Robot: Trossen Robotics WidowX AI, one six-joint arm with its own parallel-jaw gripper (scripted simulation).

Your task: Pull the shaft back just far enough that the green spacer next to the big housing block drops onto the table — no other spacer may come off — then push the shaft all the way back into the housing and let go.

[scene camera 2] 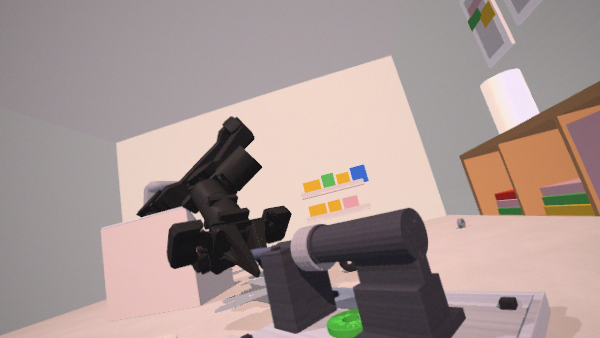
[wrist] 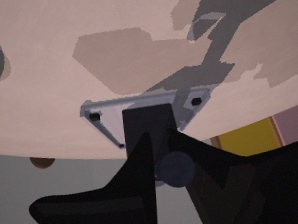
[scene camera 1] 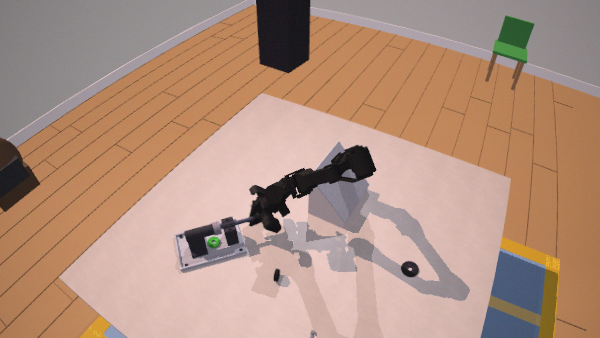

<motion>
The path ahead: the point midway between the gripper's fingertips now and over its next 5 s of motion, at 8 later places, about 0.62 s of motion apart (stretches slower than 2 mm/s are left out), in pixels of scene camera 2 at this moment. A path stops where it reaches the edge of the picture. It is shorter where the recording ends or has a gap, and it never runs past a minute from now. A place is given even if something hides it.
The gripper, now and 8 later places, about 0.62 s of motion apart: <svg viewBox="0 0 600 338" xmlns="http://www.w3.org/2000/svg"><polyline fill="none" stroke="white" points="264,272 265,272 268,272 270,272 272,272 275,272 278,272 281,272 282,272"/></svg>
</motion>
